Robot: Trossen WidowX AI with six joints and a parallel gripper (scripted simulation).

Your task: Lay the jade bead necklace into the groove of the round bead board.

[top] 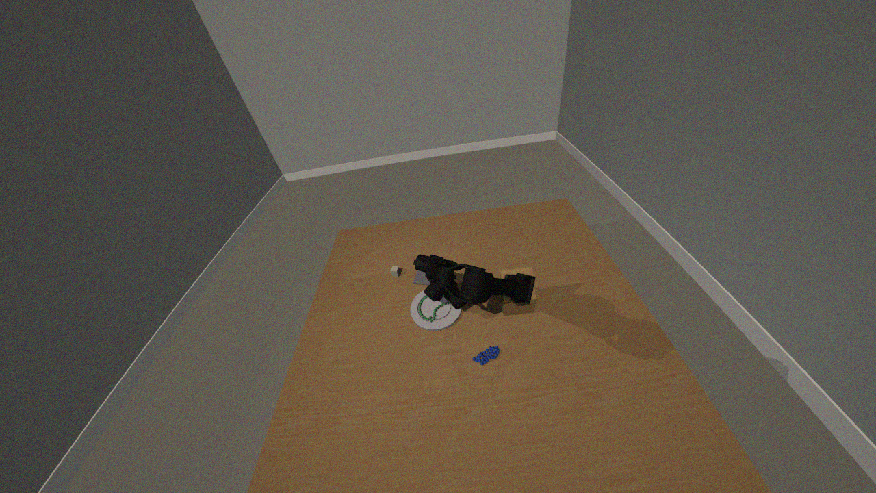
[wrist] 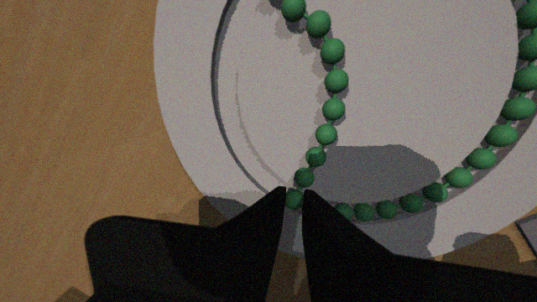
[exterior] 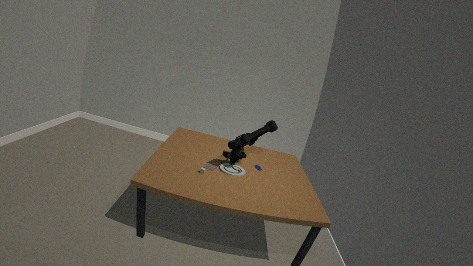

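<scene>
My gripper tip is 60 mm short of the round bead board, 10 mm to the right of it and 10 mm above it. Also, from my gripper tip: pale block 240 mm ahead, 190 mm to the right; then flat grey plate 100 mm ahead, 150 mm to the right, 20 mm below.
</scene>
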